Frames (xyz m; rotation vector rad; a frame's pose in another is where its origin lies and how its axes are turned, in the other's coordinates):
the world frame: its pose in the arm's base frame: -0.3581 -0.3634 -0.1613 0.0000 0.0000 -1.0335
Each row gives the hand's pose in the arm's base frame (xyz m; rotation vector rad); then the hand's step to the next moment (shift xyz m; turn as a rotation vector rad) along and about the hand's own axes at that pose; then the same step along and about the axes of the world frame.
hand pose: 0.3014 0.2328 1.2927 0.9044 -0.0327 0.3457
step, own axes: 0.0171 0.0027 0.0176 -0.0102 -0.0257 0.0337
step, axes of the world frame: 0.0152 0.0112 0.0159 0.0385 -0.0204 -0.0005
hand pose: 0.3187 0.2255 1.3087 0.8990 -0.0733 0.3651
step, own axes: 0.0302 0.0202 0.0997 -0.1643 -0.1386 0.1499
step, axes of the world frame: 0.0649 -0.0034 0.0839 0.1590 -0.2032 -0.0457
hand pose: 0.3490 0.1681 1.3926 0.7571 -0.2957 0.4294
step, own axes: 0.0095 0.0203 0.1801 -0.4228 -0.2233 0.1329
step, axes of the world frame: 0.0867 -0.0751 0.1406 0.1610 -0.4182 -0.2132
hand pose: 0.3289 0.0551 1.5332 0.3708 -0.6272 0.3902
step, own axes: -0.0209 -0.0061 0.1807 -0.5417 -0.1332 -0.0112
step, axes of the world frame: 0.0261 -0.1334 0.1210 0.0331 -0.4106 -0.3763
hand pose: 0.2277 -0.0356 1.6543 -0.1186 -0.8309 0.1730
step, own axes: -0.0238 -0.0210 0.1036 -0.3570 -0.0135 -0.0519
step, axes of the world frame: -0.0278 -0.0887 0.0557 -0.0264 -0.2126 -0.2906
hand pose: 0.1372 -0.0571 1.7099 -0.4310 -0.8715 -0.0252
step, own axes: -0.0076 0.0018 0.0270 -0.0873 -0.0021 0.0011
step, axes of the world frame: -0.0217 -0.0155 0.0089 -0.0169 -0.0573 -0.0637
